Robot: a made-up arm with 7 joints. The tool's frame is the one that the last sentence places.
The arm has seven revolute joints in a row. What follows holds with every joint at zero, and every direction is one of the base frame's.
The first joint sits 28.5 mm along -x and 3.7 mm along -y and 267 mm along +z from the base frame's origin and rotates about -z.
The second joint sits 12 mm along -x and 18.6 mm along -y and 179.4 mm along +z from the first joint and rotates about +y.
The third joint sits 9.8 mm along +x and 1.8 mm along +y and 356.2 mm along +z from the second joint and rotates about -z.
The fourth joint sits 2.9 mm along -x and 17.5 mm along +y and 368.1 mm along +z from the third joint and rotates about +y.
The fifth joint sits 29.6 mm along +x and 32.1 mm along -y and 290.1 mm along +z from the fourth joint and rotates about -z.
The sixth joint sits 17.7 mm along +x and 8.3 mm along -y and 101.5 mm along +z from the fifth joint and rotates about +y.
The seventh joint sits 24.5 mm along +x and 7.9 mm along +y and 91 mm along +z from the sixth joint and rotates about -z.
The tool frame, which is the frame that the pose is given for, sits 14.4 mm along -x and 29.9 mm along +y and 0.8 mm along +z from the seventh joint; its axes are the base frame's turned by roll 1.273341, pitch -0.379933 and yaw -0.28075 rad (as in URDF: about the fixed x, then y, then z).
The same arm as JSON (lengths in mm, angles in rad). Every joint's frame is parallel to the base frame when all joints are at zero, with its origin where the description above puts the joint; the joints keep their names.
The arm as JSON. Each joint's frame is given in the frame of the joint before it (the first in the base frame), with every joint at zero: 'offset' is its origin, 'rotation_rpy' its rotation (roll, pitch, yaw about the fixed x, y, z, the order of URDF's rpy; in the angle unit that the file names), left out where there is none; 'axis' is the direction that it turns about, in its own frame. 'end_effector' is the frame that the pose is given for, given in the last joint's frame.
{"length_unit": "mm", "angle_unit": "rad", "chain": [
  {"id": "joint 1", "offset": [-28.5, -3.7, 267.0], "axis": [0.0, 0.0, -1.0]},
  {"id": "joint 2", "offset": [-12.0, -18.6, 179.4], "axis": [0.0, 1.0, 0.0]},
  {"id": "joint 3", "offset": [9.8, 1.8, 356.2], "axis": [0.0, 0.0, -1.0]},
  {"id": "joint 4", "offset": [-2.9, 17.5, 368.1], "axis": [0.0, 1.0, 0.0]},
  {"id": "joint 5", "offset": [29.6, -32.1, 290.1], "axis": [0.0, 0.0, -1.0]},
  {"id": "joint 6", "offset": [17.7, -8.3, 101.5], "axis": [0.0, 1.0, 0.0]},
  {"id": "joint 7", "offset": [24.5, 7.9, 91.0], "axis": [0.0, 0.0, -1.0]}
], "end_effector": {"offset": [-14.4, 29.9, 0.8], "rotation_rpy": [1.2733, -0.3799, -0.2807]}}

